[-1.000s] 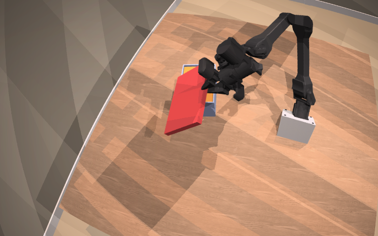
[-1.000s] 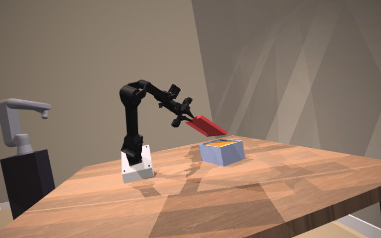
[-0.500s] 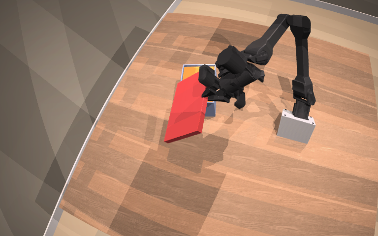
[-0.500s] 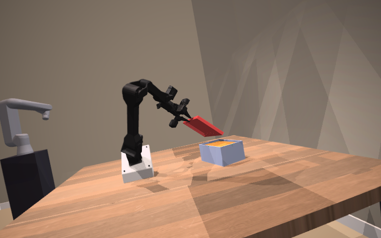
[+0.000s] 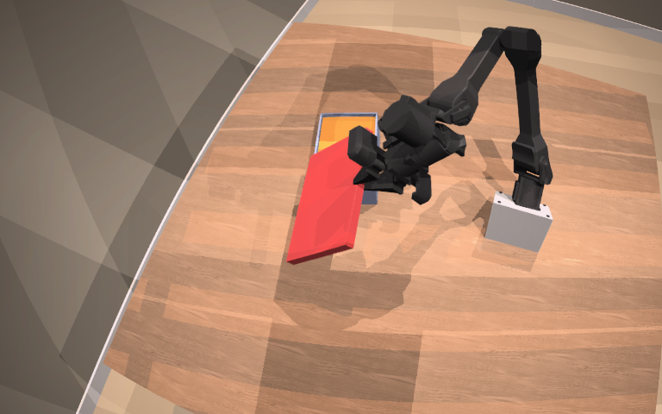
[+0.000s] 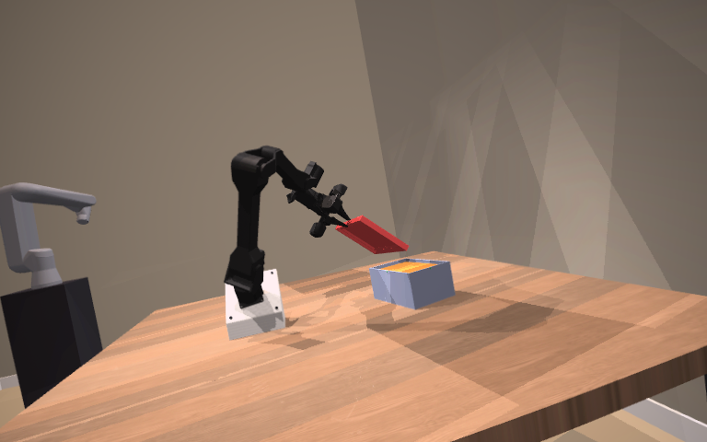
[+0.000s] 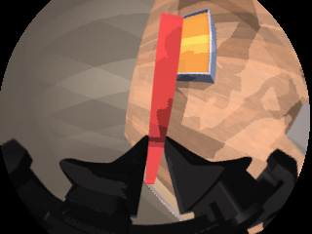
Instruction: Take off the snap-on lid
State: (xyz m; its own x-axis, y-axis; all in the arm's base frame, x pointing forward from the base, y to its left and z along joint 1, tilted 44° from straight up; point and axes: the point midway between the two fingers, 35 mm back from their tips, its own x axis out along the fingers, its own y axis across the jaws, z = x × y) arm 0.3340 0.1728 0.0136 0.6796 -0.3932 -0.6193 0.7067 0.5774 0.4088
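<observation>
Right now my gripper tip is 60 mm short of the red lid and 50 mm above it. Round my gripper tip: blue-grey storage box 90 mm ahead, 200 mm to the right, 180 mm below.
</observation>
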